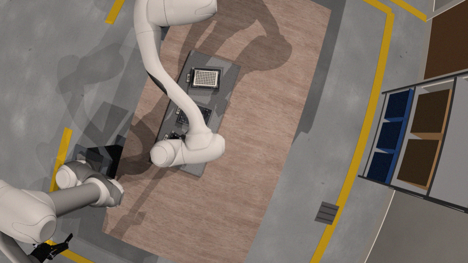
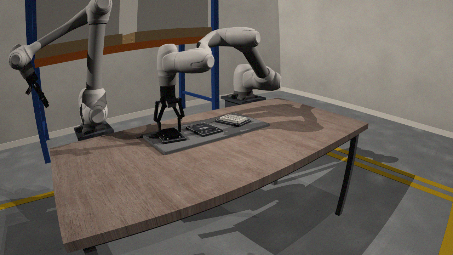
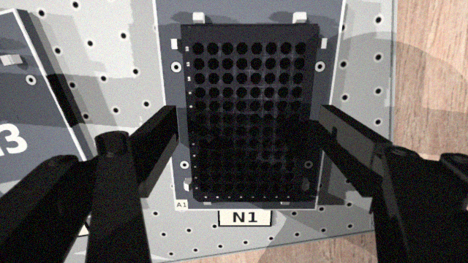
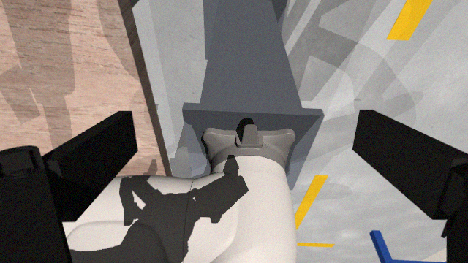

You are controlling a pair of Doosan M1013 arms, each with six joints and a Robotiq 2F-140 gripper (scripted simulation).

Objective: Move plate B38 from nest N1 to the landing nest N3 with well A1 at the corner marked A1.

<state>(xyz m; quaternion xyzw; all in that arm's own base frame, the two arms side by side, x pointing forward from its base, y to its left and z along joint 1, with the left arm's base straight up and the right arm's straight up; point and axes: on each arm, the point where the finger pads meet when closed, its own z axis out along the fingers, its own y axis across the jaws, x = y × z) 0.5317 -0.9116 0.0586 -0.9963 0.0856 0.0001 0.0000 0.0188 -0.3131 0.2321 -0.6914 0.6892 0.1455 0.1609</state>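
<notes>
Right now my left hand is 3 cm above the black plate B38. Also, from my left hand: nest N3: 2 cm ahead, 19 cm to the left, 4 cm below; then nest N1: 4 cm below; then white plate B83: 40 cm to the left, 3 cm below.
</notes>
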